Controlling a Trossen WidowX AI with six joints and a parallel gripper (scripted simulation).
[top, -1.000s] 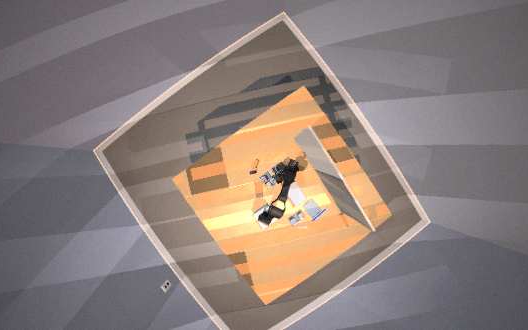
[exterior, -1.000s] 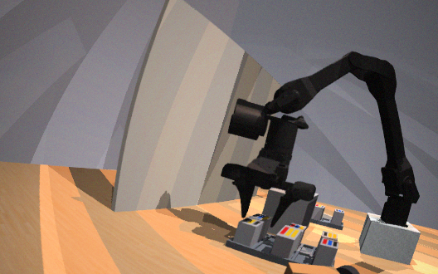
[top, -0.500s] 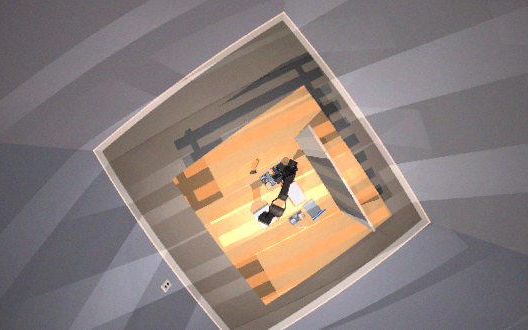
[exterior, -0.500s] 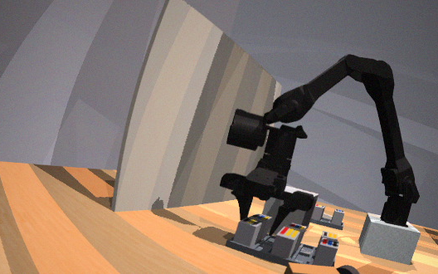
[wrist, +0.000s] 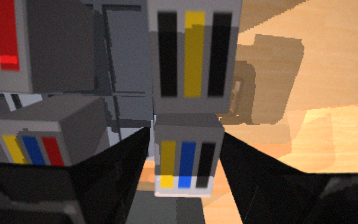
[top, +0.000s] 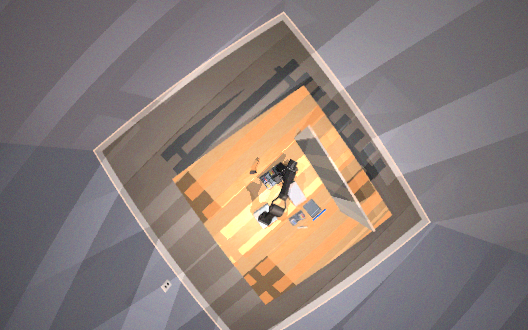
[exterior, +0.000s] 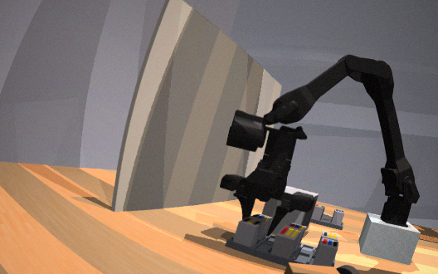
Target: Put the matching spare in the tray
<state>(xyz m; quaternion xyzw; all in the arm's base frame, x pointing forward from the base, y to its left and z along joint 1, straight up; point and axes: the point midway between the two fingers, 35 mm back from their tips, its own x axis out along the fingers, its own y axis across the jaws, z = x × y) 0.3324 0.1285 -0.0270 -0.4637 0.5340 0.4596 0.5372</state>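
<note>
Now: the grey mounted unit 50 mm behind my gripper tip, 150 mm to the right of it and 30 mm above it. Round my gripper tip: grey spare block: 20 mm above; then tall beige panel: 190 mm ahead, 200 mm to the right, 210 mm above.
</note>
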